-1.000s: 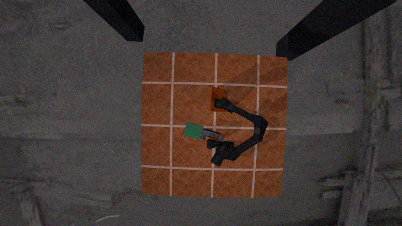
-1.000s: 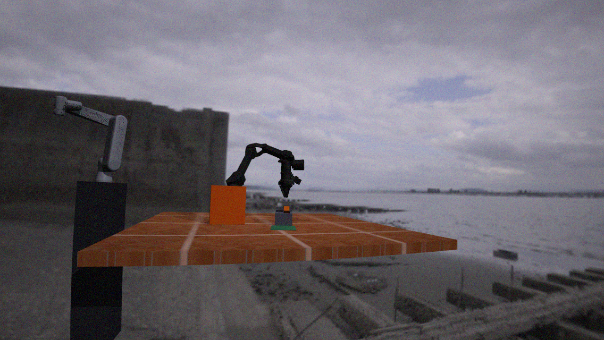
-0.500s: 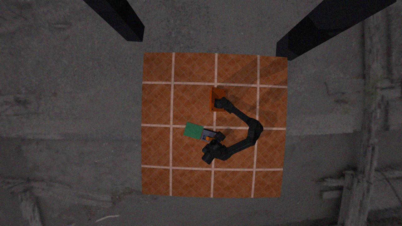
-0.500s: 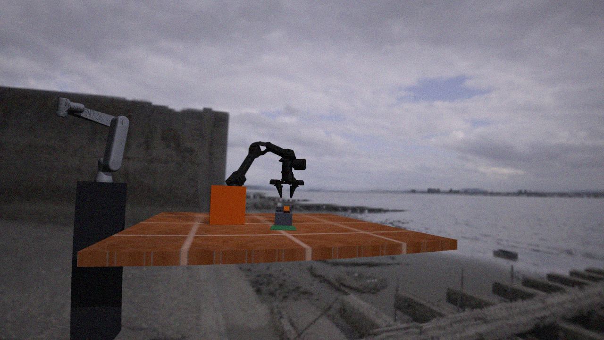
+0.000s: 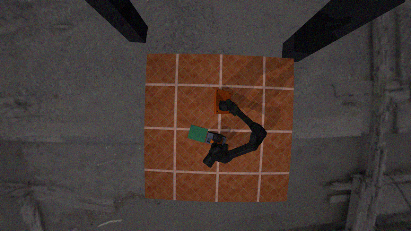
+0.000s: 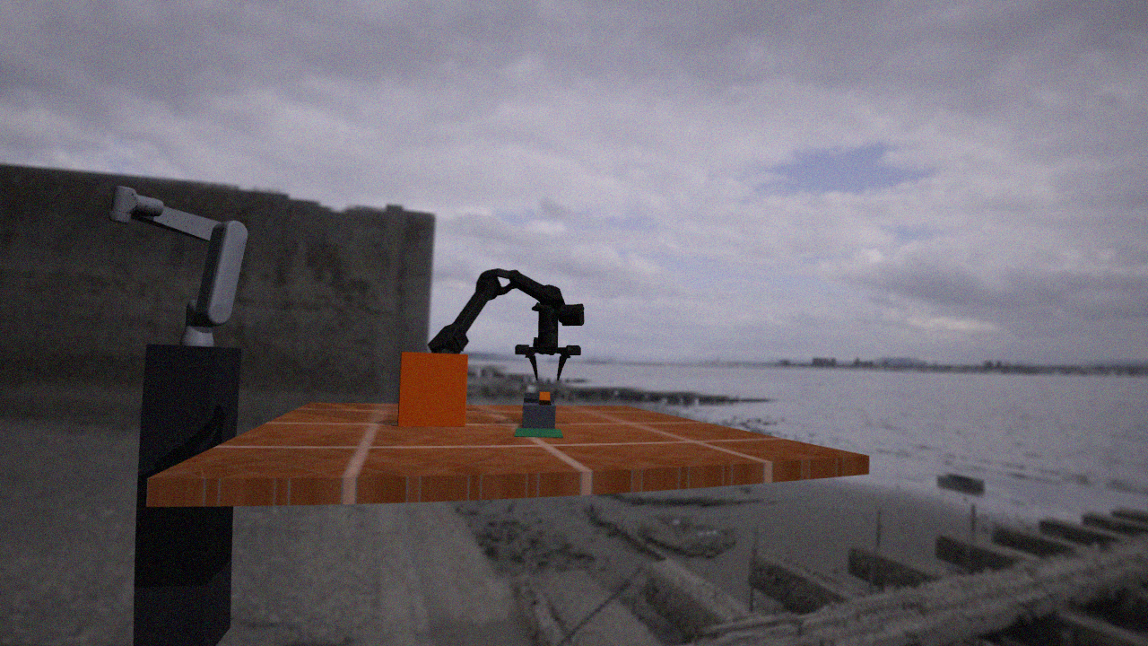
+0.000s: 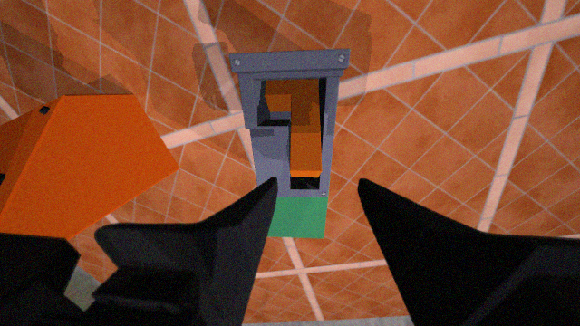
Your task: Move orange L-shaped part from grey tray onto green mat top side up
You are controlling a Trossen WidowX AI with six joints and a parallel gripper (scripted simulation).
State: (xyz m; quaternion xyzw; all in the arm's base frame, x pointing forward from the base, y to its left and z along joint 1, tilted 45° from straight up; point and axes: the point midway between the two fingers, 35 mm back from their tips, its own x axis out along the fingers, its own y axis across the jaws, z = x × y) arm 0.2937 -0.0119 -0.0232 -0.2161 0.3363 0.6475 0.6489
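The orange L-shaped part lies 9 cm below my gripper tip, 4 cm to the left of it and 2 cm behind it. Also, from my gripper tip: green mat (15 cm below, 14 cm to the right, 4 cm behind).
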